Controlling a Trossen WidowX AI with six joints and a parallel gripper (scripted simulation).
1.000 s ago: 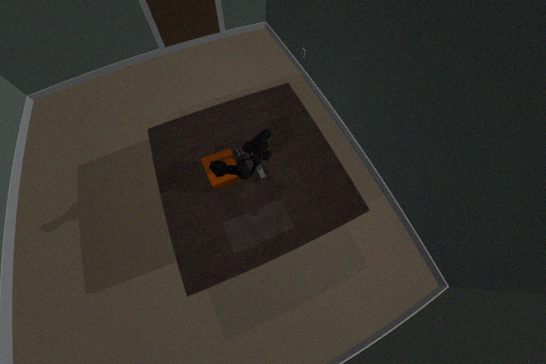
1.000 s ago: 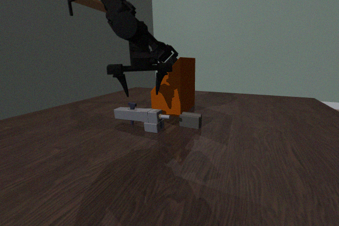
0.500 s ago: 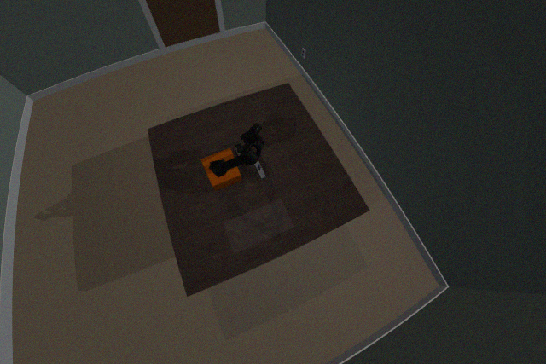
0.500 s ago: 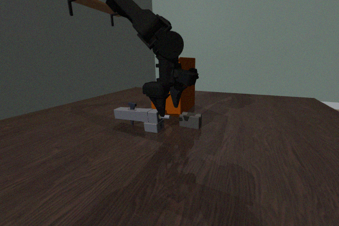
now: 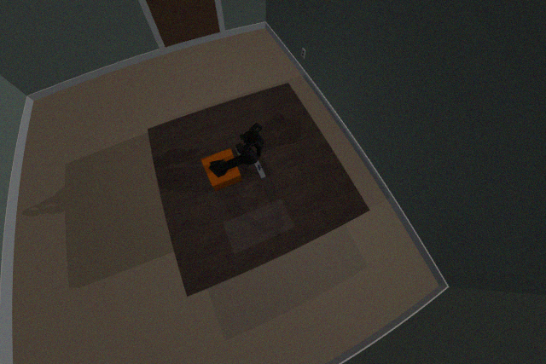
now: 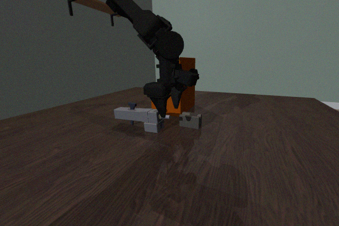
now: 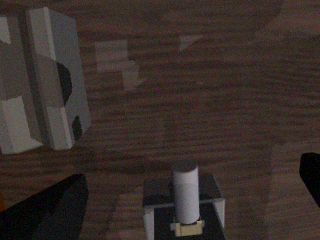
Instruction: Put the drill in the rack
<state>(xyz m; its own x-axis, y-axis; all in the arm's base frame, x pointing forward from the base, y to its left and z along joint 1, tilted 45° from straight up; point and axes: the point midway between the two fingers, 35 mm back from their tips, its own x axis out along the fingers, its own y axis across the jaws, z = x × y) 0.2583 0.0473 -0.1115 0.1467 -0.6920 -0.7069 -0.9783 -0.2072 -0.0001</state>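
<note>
The drill lies 70 mm to the right of my gripper tip, 20 mm below it and 10 mm ahead of it. From my gripper tip the other things lie so: rack (80 mm behind, 50 mm below, 30 mm to the left); dark key (150 mm to the right, 20 mm below, 20 mm ahead); grey housing (120 mm to the right, 30 mm below, 20 mm ahead).
</note>
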